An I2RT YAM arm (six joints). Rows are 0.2 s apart.
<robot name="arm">
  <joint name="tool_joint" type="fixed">
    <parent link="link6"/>
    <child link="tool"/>
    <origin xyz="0 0 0" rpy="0 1.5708 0"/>
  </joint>
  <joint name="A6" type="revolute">
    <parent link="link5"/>
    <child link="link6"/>
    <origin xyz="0.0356 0 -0.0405" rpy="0 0 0"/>
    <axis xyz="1 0 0"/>
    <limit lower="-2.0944" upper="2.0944"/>
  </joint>
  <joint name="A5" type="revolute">
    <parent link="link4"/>
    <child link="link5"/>
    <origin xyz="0.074 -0.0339 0.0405" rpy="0 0 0"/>
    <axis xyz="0 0 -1"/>
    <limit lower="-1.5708" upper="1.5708"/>
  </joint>
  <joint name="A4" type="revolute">
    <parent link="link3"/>
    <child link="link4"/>
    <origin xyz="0.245 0.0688 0.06" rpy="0 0 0"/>
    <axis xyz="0 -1 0"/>
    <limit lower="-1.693" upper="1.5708"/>
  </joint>
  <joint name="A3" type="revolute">
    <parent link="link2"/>
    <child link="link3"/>
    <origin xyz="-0.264 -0.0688 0" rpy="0 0 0"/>
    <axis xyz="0 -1 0"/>
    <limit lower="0" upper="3.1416"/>
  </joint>
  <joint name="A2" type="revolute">
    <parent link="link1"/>
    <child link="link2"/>
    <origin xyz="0.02 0.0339 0.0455" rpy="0 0 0"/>
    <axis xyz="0 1 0"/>
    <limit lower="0" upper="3.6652"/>
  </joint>
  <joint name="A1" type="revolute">
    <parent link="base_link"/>
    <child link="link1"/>
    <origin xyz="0 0 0.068" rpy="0 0 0"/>
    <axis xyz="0 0 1"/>
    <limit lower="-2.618" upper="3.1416"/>
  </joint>
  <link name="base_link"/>
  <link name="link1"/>
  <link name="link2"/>
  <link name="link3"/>
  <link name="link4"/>
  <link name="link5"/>
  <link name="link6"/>
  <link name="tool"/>
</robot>
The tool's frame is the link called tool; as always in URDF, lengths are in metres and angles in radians.
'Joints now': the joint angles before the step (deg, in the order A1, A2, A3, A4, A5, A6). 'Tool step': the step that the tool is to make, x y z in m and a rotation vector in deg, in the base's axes. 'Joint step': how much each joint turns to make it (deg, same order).
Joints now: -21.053 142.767 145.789 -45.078 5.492 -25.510
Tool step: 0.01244 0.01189 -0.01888 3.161 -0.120 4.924
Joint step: 1.293 2.230 0.083 1.170 -4.707 -0.242
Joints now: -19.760 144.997 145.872 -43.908 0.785 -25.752
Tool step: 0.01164 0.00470 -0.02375 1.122 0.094 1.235
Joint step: 0.776 2.793 -0.098 2.428 -1.039 0.433
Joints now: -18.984 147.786 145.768 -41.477 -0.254 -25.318
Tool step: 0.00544 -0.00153 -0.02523 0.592 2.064 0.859
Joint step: -0.001 2.710 0.034 0.525 -0.534 -0.683
